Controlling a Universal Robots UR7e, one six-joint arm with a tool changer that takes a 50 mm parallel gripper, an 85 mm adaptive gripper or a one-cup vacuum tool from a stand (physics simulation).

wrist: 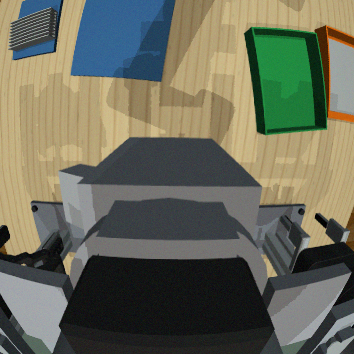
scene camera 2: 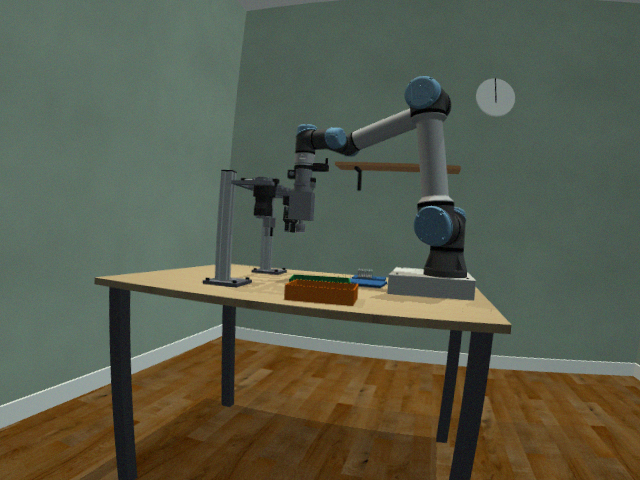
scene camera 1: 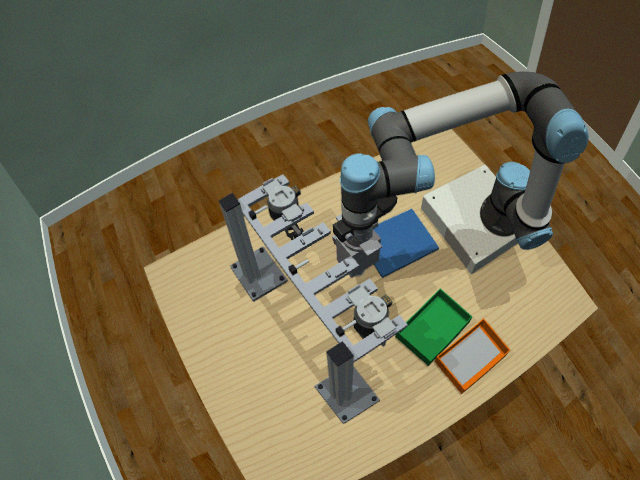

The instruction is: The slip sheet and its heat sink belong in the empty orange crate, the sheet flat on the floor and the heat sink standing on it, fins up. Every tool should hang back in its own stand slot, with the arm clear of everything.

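Places are measured from the arm's base along level axes (x right, y ahead, z up), in millimetres.
Pixels of known places: end effector, tool point: (scene camera 2: 303, 182); arm's base, origin of the base link: (scene camera 2: 445, 275) (scene camera 1: 500, 216).
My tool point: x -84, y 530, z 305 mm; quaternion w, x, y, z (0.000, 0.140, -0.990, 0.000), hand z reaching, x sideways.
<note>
Ahead of a thing's pixels: the offset from my tool point to its top centre. "spot": to the spot under its first point. Level surfaces: height alone.
The grey slip sheet @[dx -290, dy -255, dz -366 mm] (scene camera 1: 474, 356) (wrist: 342, 80) lies flat on the floor of the orange crate @[dx -297, dy -255, dz -328 mm] (scene camera 1: 485, 370) (scene camera 2: 320, 293). The finned heat sink @[dx +324, dy -146, dz -331 mm] (scene camera 2: 364, 272) (wrist: 33, 29) stands fins up on a small blue pad @[spot: dx +305, dy -102, dz -361 mm] (wrist: 35, 52); the arm hides it in scene camera 1. The arm carries the grey vacuum tool @[dx +11, dy +1, dz +4 mm] (scene camera 1: 357, 249) (scene camera 2: 300, 227) (wrist: 170, 162), upright and high above the table, just in front of the stand's empty middle slot. No object shows on its cup. Two other tools @[spot: dx +156, dy +139, dz -23 mm] (scene camera 1: 281, 198) @[spot: dx -191, dy +38, dz -23 mm] (scene camera 1: 371, 311) hang in the outer slots of the stand (scene camera 1: 310, 298) (scene camera 2: 224, 227).
A green crate @[dx -166, dy -180, dz -328 mm] (scene camera 1: 436, 326) (wrist: 287, 80) stands right beside the orange one. A larger blue mat @[dz -361 mm] (scene camera 1: 408, 242) (wrist: 120, 40) lies between the stand and the robot's pale base block (scene camera 1: 454, 206) (scene camera 2: 431, 287). Stand brackets flank the vacuum tool in the wrist view.
</note>
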